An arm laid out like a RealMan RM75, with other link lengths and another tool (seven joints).
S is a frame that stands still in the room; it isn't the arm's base.
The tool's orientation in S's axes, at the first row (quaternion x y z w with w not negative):
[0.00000, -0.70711, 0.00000, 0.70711]
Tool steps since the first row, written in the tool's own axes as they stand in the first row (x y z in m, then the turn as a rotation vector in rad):
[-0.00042, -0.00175, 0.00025, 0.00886, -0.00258, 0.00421]
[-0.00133, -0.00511, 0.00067, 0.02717, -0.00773, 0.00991]
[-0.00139, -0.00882, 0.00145, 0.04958, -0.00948, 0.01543]
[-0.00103, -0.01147, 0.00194, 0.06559, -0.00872, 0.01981]
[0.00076, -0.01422, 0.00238, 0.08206, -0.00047, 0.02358]
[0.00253, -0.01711, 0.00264, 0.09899, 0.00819, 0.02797]
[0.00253, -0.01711, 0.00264, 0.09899, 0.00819, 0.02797]
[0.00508, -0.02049, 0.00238, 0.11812, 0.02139, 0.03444]
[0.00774, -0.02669, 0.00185, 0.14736, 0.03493, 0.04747]
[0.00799, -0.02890, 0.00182, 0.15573, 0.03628, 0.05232]
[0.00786, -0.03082, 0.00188, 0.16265, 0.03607, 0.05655]
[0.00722, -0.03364, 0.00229, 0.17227, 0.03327, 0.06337]
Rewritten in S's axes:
[-0.00025, -0.00175, -0.00042, -0.00421, -0.00258, 0.00886]
[-0.00067, -0.00511, -0.00133, -0.00991, -0.00773, 0.02717]
[-0.00145, -0.00882, -0.00139, -0.01543, -0.00948, 0.04958]
[-0.00194, -0.01147, -0.00103, -0.01981, -0.00872, 0.06559]
[-0.00238, -0.01422, 0.00076, -0.02358, -0.00047, 0.08206]
[-0.00264, -0.01711, 0.00253, -0.02797, 0.00819, 0.09899]
[-0.00264, -0.01711, 0.00253, -0.02797, 0.00819, 0.09899]
[-0.00238, -0.02049, 0.00508, -0.03444, 0.02139, 0.11812]
[-0.00185, -0.02669, 0.00774, -0.04747, 0.03493, 0.14736]
[-0.00182, -0.02890, 0.00799, -0.05232, 0.03628, 0.15573]
[-0.00188, -0.03082, 0.00786, -0.05655, 0.03607, 0.16265]
[-0.00229, -0.03364, 0.00722, -0.06337, 0.03327, 0.17227]

